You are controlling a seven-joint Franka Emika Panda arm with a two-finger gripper.
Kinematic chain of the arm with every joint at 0, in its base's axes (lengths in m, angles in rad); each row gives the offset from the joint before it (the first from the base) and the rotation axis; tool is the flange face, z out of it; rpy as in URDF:
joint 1: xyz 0 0 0.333 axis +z
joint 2: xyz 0 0 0 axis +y
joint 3: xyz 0 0 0.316 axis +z
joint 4: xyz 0.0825 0 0 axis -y
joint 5: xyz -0.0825 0 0.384 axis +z
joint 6: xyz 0 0 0 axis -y
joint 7: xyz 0.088 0 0 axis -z
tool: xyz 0 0 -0.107 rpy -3.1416 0 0
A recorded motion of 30 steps. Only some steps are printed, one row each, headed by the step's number.
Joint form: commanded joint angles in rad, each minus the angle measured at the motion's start. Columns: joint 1, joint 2, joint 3, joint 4, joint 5, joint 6, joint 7.
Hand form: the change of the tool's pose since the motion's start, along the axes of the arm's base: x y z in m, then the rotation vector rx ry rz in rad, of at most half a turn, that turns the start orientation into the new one. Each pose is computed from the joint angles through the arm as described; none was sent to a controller.
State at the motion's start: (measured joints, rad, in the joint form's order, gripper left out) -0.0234 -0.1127 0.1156 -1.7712 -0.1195 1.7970 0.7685
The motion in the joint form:
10: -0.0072 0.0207 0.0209 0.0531 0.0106 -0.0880 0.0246
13: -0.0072 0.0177 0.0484 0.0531 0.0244 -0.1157 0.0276
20: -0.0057 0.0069 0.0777 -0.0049 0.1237 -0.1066 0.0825
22: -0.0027 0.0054 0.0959 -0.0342 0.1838 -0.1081 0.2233
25: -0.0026 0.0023 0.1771 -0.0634 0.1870 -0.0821 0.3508
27: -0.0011 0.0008 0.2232 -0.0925 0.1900 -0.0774 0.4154
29: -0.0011 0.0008 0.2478 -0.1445 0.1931 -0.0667 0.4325
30: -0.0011 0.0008 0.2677 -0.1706 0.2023 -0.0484 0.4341
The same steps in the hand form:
10: -0.0011 0.0072 0.0059 0.0079 0.0529 -0.0219
13: -0.0064 0.0232 0.0046 0.0149 0.0788 -0.0013
20: -0.0151 0.0489 -0.0177 0.1061 0.1275 -0.0304
22: -0.0206 0.0654 -0.0313 0.1651 0.1622 -0.1564
25: -0.0313 0.1087 -0.0427 0.1594 0.1628 -0.2062
27: -0.0414 0.1327 -0.0563 0.1471 0.1844 -0.2279
29: -0.0500 0.1432 -0.0806 0.1279 0.2231 -0.2279
30: -0.0551 0.1529 -0.0919 0.1282 0.2344 -0.2142

